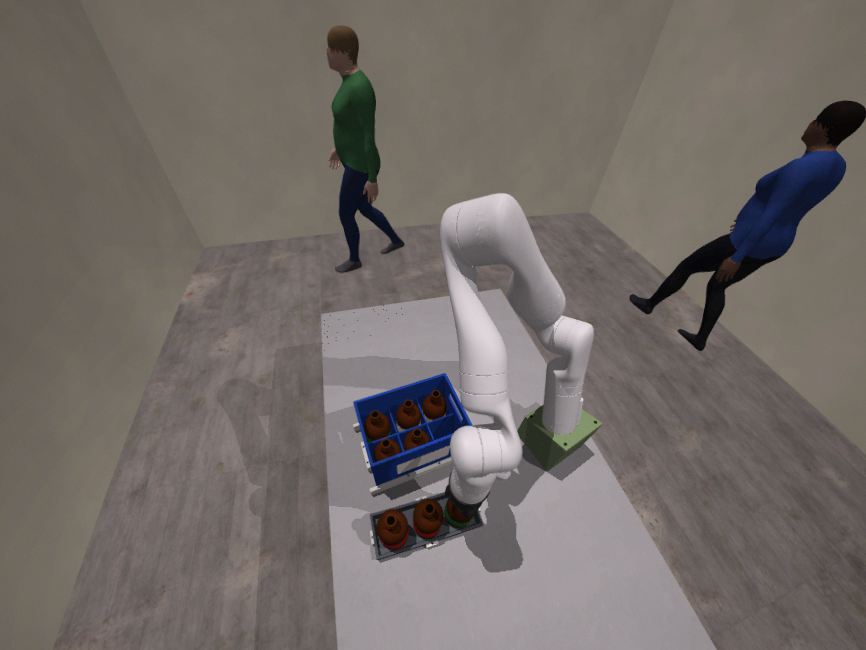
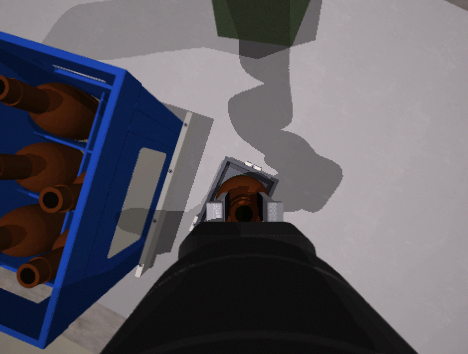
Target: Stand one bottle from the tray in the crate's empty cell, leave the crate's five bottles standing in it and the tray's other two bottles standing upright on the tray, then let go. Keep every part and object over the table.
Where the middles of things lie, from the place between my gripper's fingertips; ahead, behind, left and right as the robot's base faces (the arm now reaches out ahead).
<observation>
Now: the brown bottle (image 2: 243,189) 10 mm ahead of my hand and 50 mm below it.
</observation>
